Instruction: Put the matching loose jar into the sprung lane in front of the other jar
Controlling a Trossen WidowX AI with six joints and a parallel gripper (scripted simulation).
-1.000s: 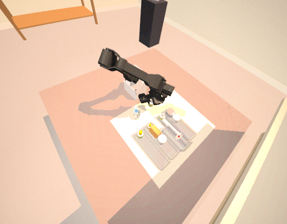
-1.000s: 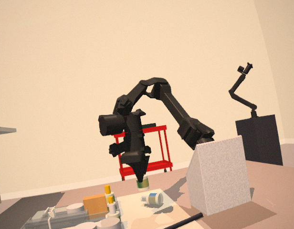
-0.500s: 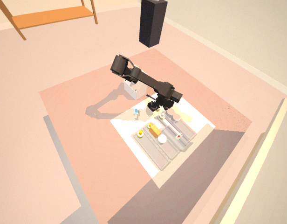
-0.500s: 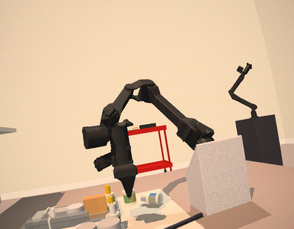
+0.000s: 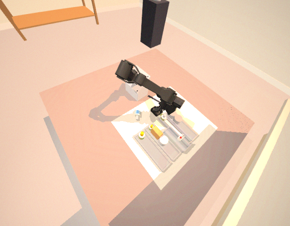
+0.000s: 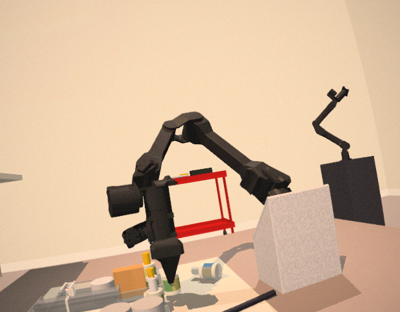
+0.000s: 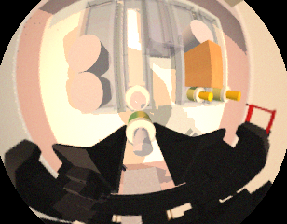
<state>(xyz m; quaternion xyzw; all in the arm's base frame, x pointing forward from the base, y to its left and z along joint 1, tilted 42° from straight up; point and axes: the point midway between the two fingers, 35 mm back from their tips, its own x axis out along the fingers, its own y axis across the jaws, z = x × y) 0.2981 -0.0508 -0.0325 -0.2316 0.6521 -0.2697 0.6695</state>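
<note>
My gripper tip is 13 cm to the left of the box, 9 cm short of it and 2 cm above it. Round my gripper tip: black rod (13 cm behind, 9 cm to the left, 6 cm below); then red mark (22 cm ahead, 5 cm to the right, 1 cm above).
</note>
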